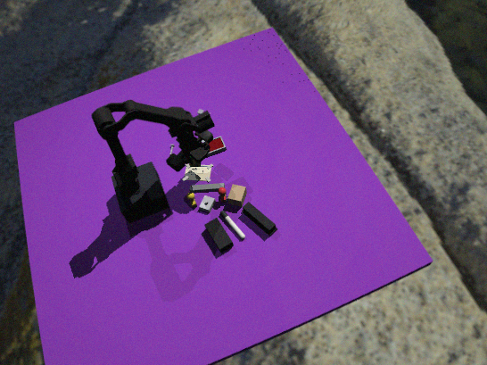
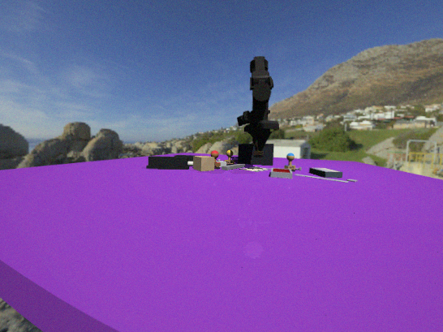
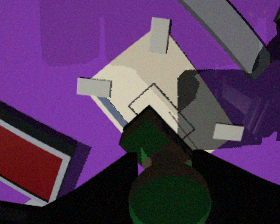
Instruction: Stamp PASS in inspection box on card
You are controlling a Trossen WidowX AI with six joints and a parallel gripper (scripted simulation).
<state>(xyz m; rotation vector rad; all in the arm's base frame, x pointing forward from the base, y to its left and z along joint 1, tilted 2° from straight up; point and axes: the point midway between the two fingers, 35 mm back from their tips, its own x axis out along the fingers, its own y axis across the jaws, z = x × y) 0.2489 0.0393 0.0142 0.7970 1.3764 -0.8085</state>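
Now: gripper tip 7 cm above the cream card. The rest, counted from my gripper tip: blue-knobbed stamp 1 cm behind, 11 cm to the left, 5 cm below; then ink pad 9 cm ahead, 9 cm to the left, 6 cm below; then green-knobbed stamp right at my gripper tip.
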